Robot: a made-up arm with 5 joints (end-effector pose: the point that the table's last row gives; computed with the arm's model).
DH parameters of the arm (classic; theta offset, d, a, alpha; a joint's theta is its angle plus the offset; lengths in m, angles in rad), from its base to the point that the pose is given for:
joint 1: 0 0.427 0 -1.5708
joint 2: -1.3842 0 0.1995 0
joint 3: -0.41 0 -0.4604 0
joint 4: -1.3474 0 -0.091 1.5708
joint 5: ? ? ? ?
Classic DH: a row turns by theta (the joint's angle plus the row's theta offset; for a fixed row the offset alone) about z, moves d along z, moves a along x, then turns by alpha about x.
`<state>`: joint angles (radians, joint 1 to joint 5).
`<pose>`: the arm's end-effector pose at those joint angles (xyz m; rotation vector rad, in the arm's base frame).
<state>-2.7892 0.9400 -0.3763 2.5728 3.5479</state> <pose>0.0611 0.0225 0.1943 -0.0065 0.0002 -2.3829</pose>
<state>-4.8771 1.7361 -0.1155 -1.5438 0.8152</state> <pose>-0.0302 -0.1819 0.1561 2.9392 0.8945 -0.0524</pose>
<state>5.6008 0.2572 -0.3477 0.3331 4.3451</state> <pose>0.2237 -0.1818 0.0348 -2.3516 -1.7069 0.0913</pose>
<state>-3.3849 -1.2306 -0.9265 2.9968 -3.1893</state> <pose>-0.1160 0.0288 0.7155 2.7524 -0.2701 1.2215</pose>
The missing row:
joint 5: 3.1416 0.116 0 0
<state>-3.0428 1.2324 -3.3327 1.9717 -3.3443</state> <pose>-0.6352 -0.0630 0.6686 -3.0930 -0.4698 0.2012</pose>
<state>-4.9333 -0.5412 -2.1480 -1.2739 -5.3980</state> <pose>-0.0245 -0.1090 1.0749 0.8261 0.1955 -0.8536</pose>
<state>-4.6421 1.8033 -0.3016 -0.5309 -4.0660</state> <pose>0.0213 -0.3022 0.0725 2.1093 -0.6250 0.4070</pose>
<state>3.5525 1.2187 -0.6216 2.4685 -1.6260</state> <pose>0.0649 0.0283 0.1400 -0.0689 0.0424 -1.2145</pose>
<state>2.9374 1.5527 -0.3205 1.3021 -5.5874</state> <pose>0.3269 -0.0677 0.1915 0.2668 0.5522 0.4763</pose>
